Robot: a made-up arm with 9 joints. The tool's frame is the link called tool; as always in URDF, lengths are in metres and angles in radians.
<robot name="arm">
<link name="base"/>
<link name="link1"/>
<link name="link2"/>
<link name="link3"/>
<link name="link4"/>
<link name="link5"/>
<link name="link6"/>
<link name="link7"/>
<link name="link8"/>
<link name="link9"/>
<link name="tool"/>
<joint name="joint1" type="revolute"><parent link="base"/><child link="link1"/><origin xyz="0.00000 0.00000 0.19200" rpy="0.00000 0.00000 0.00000"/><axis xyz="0 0 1"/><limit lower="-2.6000" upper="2.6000" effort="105" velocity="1.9"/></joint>
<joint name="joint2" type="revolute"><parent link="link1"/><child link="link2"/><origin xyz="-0.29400 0.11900 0.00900" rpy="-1.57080 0.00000 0.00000"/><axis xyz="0 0 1"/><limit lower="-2.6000" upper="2.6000" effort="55" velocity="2.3"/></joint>
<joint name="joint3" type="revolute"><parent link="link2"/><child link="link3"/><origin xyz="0.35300 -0.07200 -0.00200" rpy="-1.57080 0.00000 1.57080"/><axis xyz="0 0 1"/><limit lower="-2.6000" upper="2.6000" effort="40" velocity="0.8"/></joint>
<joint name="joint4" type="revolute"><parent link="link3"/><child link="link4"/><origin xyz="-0.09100 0.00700 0.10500" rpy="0.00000 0.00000 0.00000"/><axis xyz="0 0 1"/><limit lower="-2.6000" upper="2.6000" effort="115" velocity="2.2"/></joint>
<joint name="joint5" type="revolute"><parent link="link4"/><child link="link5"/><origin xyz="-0.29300 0.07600 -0.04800" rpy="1.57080 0.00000 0.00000"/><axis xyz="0 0 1"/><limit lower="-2.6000" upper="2.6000" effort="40" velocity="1.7"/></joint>
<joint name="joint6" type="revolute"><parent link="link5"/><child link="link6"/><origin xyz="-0.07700 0.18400 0.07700" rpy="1.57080 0.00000 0.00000"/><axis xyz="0 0 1"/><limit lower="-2.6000" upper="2.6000" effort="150" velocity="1.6"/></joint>
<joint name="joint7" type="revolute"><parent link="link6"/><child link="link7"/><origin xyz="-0.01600 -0.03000 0.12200" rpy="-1.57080 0.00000 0.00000"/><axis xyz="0 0 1"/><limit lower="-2.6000" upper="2.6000" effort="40" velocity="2.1"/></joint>
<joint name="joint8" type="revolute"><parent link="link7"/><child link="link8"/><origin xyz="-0.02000 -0.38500 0.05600" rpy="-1.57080 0.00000 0.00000"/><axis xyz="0 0 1"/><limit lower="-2.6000" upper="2.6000" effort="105" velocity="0.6"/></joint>
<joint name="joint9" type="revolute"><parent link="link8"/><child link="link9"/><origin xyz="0.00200 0.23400 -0.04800" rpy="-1.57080 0.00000 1.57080"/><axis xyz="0 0 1"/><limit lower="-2.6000" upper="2.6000" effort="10" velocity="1.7"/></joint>
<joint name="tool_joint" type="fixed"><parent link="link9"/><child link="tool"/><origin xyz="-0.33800 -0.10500 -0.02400" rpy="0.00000 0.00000 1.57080"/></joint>
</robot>
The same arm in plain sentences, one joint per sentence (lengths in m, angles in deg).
The arm has nine revolute joints in a row. What follows holds with every joint at zero, and every direction is one of the base frame's. The first joint sits 0.192 m along +z from the base frame's origin and turns about +z, from -148.97 to 148.97 deg. The second joint sits 0.294 m along -x and 0.119 m along +y and 0.009 m along +z from the first joint and turns about +y, from -148.97 to 148.97 deg. The third joint sits 0.353 m along +x and 0.002 m along -y and 0.072 m along +z from the second joint and turns about -x, from -148.97 to 148.97 deg. The fourth joint sits 0.105 m along -x and 0.007 m along -y and 0.091 m along +z from the third joint and turns about -x, from -148.97 to 148.97 deg. The fifth joint sits 0.048 m along +x and 0.076 m along -y and 0.293 m along +z from the fourth joint and turns about +y, from -148.97 to 148.97 deg. The sixth joint sits 0.184 m along -x and 0.077 m along +y and 0.077 m along +z from the fifth joint and turns about +x, from -148.97 to 148.97 deg. The seventh joint sits 0.122 m along +x and 0.03 m along -y and 0.016 m along +z from the sixth joint and turns about +y, from -148.97 to 148.97 deg. The eighth joint sits 0.385 m along +x and 0.056 m along +y and 0.02 m along +z from the seventh joint and turns about -x, from -148.97 to 148.97 deg. The ninth joint sits 0.048 m along +x and 0.234 m along -y and 0.002 m along -z from the eighth joint and turns about +z, from -148.97 to 148.97 deg. The tool frame, which is the frame that the pose is given for, sits 0.105 m along -x and 0.338 m along +y and 0.024 m along -z from the ninth joint; its axes are the base frame's turned by roll 0, pitch 0 and yaw 0 deg (as in URDF: about the fixed x, then y, then z).
